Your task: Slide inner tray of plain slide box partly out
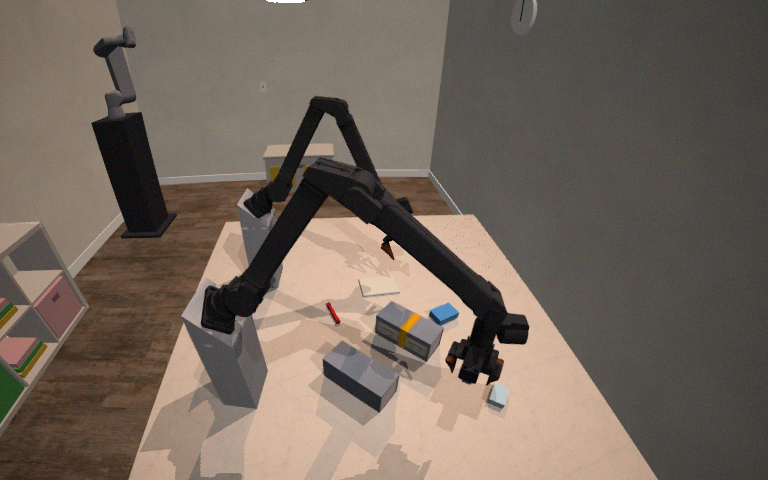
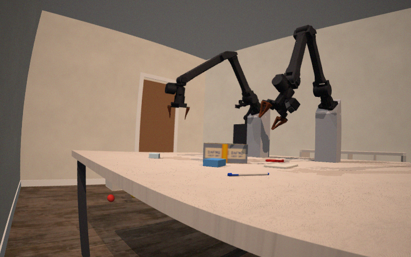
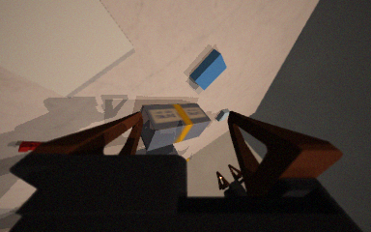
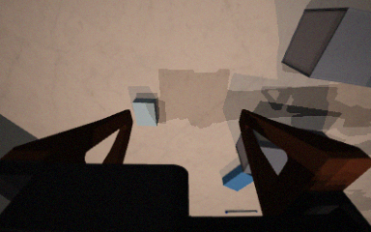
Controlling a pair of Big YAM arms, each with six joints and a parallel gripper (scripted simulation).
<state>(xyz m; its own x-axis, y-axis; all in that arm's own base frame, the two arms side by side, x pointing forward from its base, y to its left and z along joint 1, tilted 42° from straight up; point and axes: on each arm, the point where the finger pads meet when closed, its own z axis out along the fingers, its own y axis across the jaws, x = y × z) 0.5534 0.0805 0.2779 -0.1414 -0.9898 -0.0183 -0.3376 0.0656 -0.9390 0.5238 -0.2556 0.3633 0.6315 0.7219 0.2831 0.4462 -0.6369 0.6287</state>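
Now: the slide box 28 cm behind my right hand, 21 cm below it and 16 cm to the left of it. Also, from my right hand: white pad: 66 cm to the left, 25 cm below, 15 cm behind; red marker: 50 cm to the left, 36 cm behind, 24 cm below; light blue block: 24 cm below, 18 cm ahead, 5 cm to the left.
The slide box lies 45 cm to the right of my left hand, 21 cm behind it and 16 cm below it. Also, from my left hand: white pad (20 cm below, 9 cm behind, 4 cm to the left); red marker (29 cm behind, 20 cm below, 12 cm to the right); pen (27 cm ahead, 20 cm below, 11 cm to the left).
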